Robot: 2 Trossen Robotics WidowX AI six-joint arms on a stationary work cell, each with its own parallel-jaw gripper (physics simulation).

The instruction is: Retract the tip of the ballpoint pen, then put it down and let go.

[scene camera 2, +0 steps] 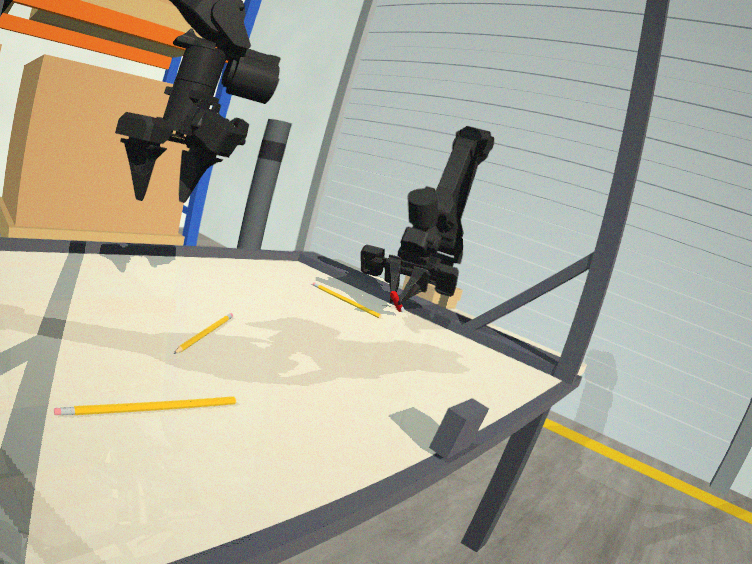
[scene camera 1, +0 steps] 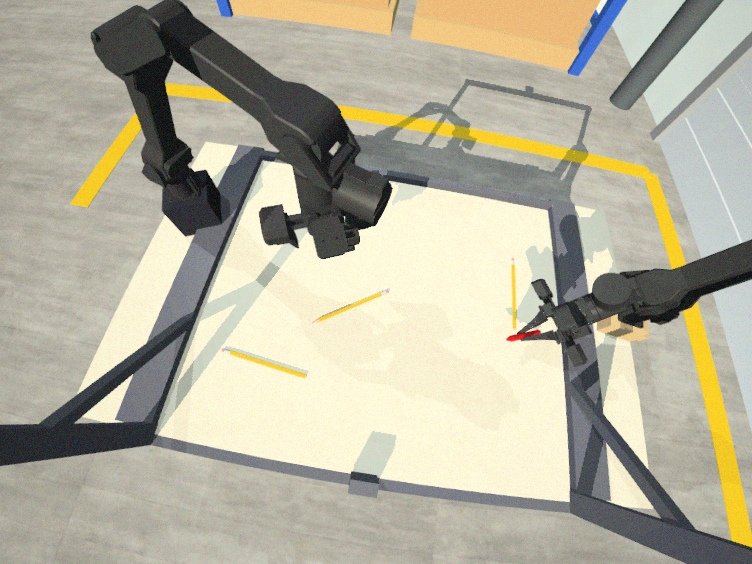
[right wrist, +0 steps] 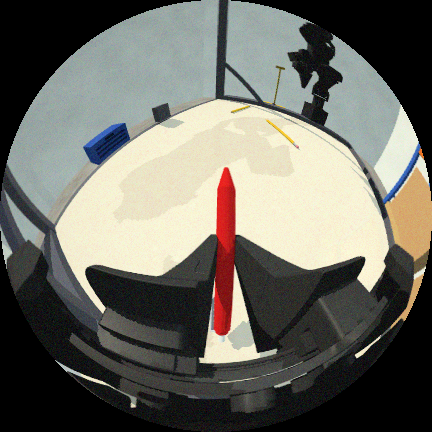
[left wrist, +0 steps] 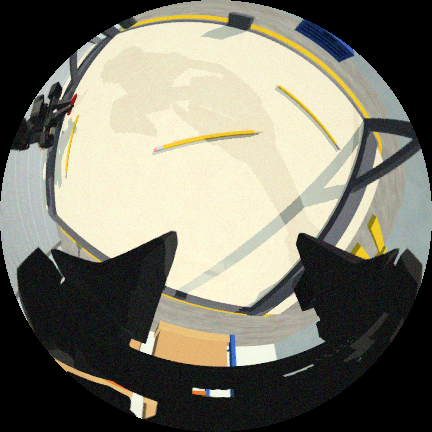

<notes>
The left gripper is open, holding nothing. Also in view: the right gripper and a red ballpoint pen.
The left gripper also shows in scene camera 1, in the right wrist view and in the left wrist view. The right gripper shows as well in scene camera 1 and in the right wrist view.
</notes>
